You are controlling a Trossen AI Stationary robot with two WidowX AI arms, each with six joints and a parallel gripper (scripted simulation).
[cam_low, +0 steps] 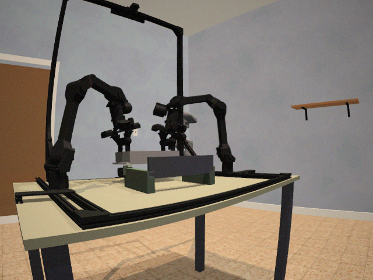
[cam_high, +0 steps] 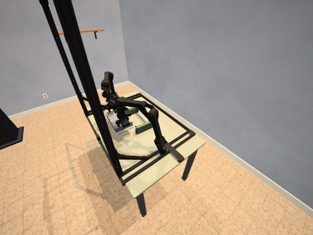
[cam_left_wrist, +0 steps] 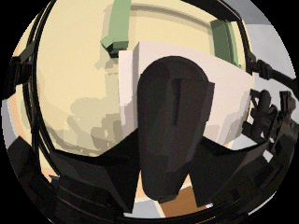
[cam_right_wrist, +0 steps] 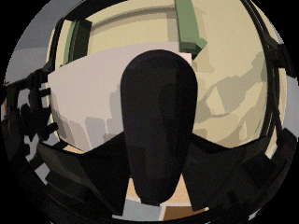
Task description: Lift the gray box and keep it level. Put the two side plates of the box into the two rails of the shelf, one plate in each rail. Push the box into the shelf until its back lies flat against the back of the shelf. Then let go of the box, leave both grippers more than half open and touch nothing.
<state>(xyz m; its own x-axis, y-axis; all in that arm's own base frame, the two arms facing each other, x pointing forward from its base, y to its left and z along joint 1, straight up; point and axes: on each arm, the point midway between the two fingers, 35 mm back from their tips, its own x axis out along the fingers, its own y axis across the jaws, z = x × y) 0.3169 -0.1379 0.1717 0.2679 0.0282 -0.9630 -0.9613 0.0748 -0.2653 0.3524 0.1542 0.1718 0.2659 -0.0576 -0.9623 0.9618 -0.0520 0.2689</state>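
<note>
Now: right hand 1 cm short of the gray box, 12 cm to the right of it and 5 cm above it. Also, from my right hand: gray back plate: 28 cm ahead, 11 cm to the left, 10 cm below.
Right now my left hand is 120 mm to the left of the gray box, 50 mm above it and 10 mm past it. Also, from my left hand: gray back plate 270 mm ahead, 140 mm to the right, 100 mm below.
</note>
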